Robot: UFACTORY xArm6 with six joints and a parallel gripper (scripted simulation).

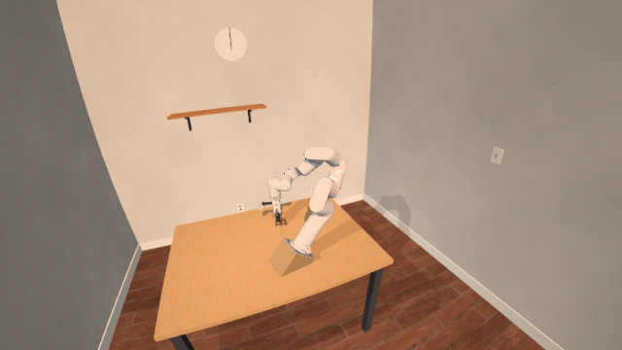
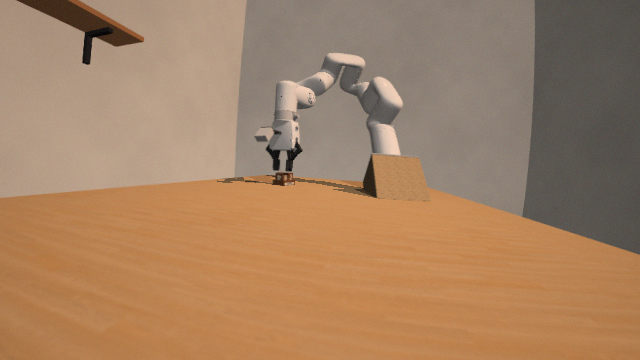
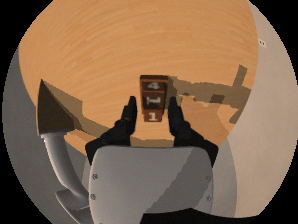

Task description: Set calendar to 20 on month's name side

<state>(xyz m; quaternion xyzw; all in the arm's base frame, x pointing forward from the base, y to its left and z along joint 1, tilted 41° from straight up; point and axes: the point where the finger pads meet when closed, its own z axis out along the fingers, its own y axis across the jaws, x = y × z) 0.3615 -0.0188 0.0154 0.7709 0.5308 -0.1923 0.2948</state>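
The brown tray lies 60 mm below my hand, 20 mm to the right of it and 10 mm behind it.
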